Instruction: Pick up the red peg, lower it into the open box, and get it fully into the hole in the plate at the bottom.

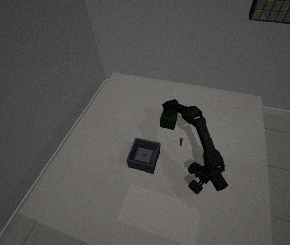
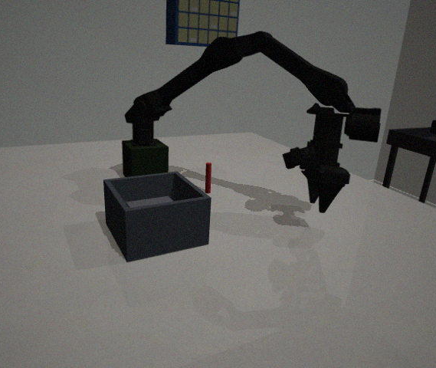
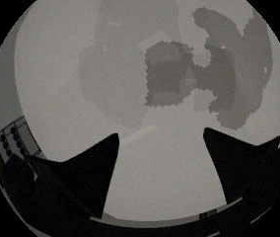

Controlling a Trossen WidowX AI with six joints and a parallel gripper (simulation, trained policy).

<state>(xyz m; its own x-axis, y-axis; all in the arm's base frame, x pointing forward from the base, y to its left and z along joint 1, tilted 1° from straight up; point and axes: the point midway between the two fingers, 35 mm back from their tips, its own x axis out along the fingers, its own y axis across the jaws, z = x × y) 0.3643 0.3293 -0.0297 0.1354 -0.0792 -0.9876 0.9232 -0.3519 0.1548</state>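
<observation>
Right now my gripper tip is 220 mm past the red peg and 180 mm to the left of it. Also, from my gripper tip: grey plate 350 mm to the right, 30 mm behind, 10 mm above; dark blue box 350 mm to the right, 30 mm behind, 10 mm below.
</observation>
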